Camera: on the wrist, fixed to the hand. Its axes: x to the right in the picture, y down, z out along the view.
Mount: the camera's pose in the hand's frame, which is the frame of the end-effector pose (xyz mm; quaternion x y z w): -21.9 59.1 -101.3 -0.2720 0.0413 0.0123 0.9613
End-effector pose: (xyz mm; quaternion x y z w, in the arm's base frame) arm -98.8 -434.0 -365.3 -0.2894 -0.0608 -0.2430 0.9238
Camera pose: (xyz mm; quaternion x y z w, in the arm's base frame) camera -92.2 -439.9 -484.3 -0.5202 0.0494 -0.2507 0.8149
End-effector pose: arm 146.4 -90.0 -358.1 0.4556 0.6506 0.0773 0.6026
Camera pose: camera 86.3 -25.7 -277.6 0.2789 0.6237 0.2775 0.6754
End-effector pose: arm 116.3 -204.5 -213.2 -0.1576 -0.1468 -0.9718 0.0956
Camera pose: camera 122.2 -288.9 -297.3 -0.1392 0.1291 -0.9795 0.0671
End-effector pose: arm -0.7 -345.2 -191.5 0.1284 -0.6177 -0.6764 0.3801
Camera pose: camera 100.3 -402.1 -163.5 0.0404 -0.3957 -0.8083 0.4342
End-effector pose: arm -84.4 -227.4 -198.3 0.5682 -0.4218 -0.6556 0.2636
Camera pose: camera 10.4 -264.9 -136.3 0.4964 -0.2233 -0.7182 0.4334
